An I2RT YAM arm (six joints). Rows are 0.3 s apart.
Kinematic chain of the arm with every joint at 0, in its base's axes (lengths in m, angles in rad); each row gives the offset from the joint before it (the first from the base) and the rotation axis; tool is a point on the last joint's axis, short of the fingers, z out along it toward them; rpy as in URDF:
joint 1: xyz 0 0 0.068 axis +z
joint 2: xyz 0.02 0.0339 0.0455 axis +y
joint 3: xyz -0.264 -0.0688 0 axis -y
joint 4: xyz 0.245 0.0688 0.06 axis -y
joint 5: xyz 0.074 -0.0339 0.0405 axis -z
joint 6: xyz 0.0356 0 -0.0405 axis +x
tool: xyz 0 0 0 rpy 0 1.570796 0
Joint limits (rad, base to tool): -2.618..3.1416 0..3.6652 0..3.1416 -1.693..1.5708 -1.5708..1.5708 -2.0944..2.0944
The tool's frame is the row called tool.
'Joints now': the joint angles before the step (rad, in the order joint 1, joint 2, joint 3, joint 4, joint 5, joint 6). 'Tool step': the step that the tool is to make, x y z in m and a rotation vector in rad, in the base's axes. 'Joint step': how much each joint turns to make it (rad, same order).
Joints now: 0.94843, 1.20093, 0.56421, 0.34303, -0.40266, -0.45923
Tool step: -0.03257, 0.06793, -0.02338, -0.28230, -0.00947, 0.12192
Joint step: 0.23672, 0.24507, 0.19316, -0.21945, 0.16286, -0.08858
